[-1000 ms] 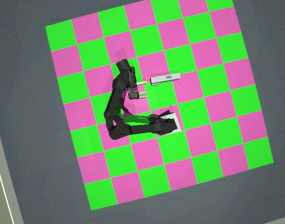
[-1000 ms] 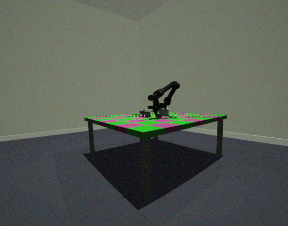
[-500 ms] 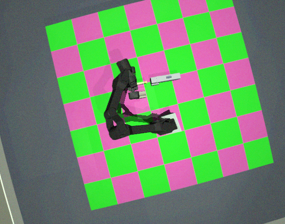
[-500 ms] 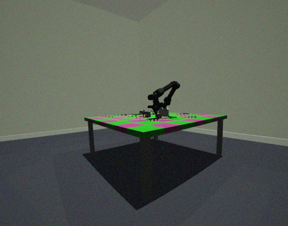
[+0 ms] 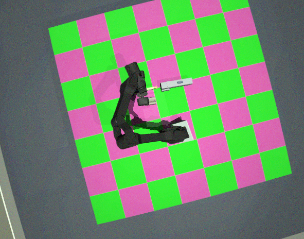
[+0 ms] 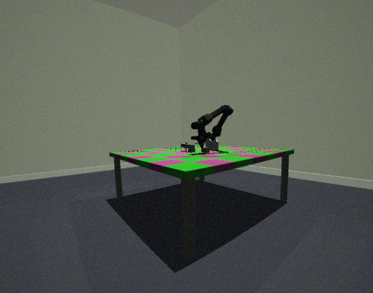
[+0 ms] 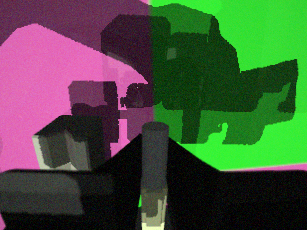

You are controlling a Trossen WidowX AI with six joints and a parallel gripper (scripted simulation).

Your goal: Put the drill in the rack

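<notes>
The drill is 1 cm behind my gripper tip, 4 cm to the right of it and 4 cm above it. The rest, counted from my gripper tip: small dark pin: 4 cm behind, 23 cm to the right, 1 cm above; grey holder block: 3 cm behind, 20 cm to the right; rack: 7 cm behind, 2 cm to the right, 3 cm below.
</notes>
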